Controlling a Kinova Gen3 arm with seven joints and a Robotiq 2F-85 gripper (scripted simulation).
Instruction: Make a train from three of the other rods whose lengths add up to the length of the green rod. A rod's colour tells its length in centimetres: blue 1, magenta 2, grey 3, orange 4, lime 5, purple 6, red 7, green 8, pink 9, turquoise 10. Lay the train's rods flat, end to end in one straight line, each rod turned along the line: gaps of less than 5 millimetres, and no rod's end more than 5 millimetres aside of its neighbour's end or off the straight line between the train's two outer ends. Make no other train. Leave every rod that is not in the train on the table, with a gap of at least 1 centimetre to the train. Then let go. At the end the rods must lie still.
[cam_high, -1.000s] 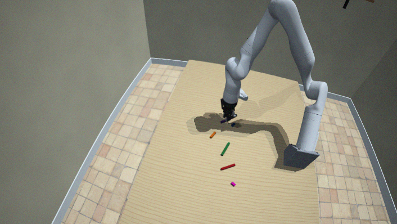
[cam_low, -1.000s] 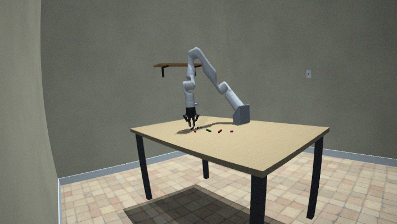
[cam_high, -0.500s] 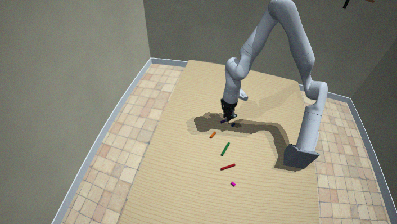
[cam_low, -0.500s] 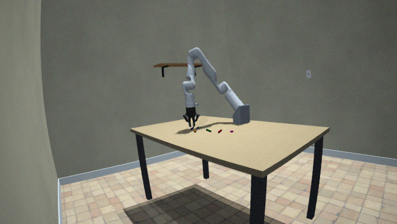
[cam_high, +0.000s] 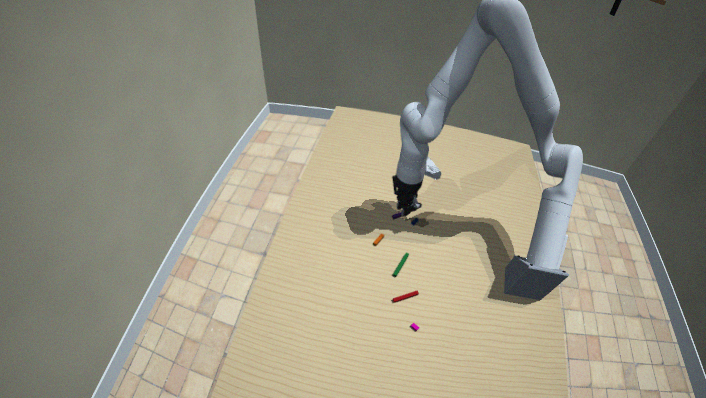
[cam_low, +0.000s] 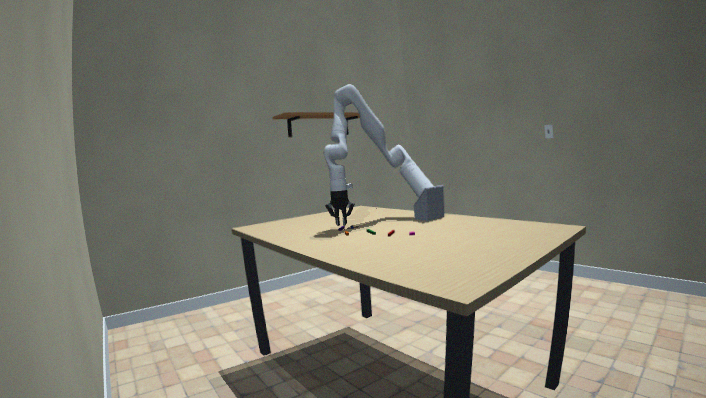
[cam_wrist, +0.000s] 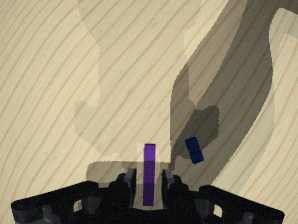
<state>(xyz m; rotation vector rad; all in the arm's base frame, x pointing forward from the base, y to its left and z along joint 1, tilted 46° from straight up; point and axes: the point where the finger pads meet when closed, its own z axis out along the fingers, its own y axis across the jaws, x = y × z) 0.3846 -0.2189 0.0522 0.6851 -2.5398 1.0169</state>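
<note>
The purple rod is 30 mm below my hand. Round my hand: green rod 180 mm to the left, 30 mm below, 10 mm behind; orange rod 100 mm to the left, 60 mm ahead, 30 mm below; red rod 270 mm to the left, 40 mm behind, 30 mm below.
</note>
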